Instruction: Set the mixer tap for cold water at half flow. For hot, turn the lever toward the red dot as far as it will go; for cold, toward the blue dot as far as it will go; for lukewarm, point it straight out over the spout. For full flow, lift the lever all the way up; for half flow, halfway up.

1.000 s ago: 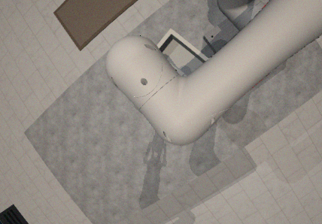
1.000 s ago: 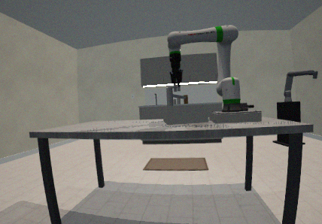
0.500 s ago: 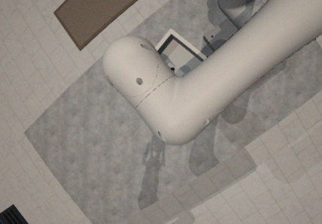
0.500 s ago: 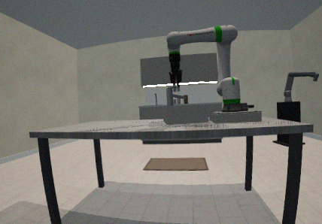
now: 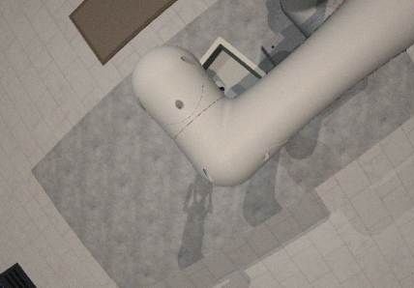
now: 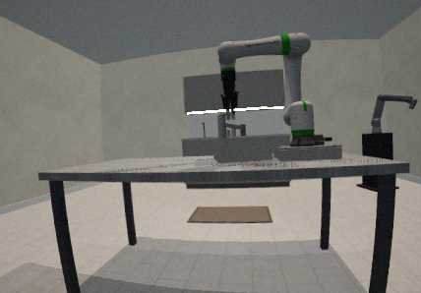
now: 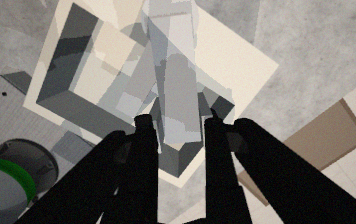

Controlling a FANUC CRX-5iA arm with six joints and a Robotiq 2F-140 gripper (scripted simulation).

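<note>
Right now the grey tap lever is 2 cm to the left of my hand and 2 cm ahead of it. From my hand the other things lie so: sink basin 24 cm below, 6 cm behind, 5 cm to the left; then mixer tap 5 cm below, 4 cm to the left, 4 cm ahead.
</note>
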